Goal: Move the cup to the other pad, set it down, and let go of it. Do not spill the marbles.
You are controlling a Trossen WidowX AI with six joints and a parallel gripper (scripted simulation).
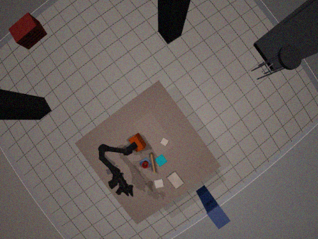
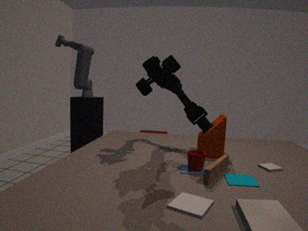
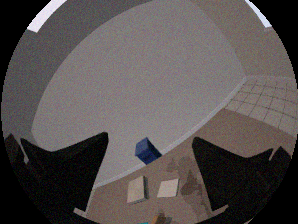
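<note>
Right now my gripper tip is 80 mm past the dark red cup, 170 mm to the right of it and 340 mm above it. Also, from my gripper tip: green marble: 70 mm behind, 160 mm to the left, 360 mm below; blue pad: 90 mm behind, 170 mm to the left, 380 mm below; wooden bar: 50 mm behind, 260 mm to the left, 360 mm below.
</note>
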